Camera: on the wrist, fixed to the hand. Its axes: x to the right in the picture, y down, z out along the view.
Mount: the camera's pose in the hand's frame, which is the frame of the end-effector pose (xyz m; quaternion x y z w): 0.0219 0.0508 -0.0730 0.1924 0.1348 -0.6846 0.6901
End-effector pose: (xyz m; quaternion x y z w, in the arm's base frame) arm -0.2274 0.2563 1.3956 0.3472 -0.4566 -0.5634 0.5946
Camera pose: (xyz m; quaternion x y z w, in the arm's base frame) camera -0.1424 0.2336 1.4211 0.7425 -0.1056 -0.6612 0.0194
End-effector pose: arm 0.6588 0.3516 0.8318 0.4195 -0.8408 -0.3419 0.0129
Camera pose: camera 0.6318 0.3158 0.9117 -0.9136 0.3571 0.0265 0.1925
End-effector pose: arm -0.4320 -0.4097 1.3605 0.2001 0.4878 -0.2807 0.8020
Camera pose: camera -0.4401 -0.3331 1.3109 -0.0037 0.5277 -0.8096 0.2570
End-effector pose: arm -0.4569 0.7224 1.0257 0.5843 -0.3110 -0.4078 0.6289
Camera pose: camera -0.3756 0.7376 1.0650 0.7921 0.1917 -0.5734 0.0843
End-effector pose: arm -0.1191 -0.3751 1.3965 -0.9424 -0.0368 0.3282 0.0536
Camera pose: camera -0.0548 -0.4288 1.4335 -0.6590 -0.6001 0.0698 0.4479
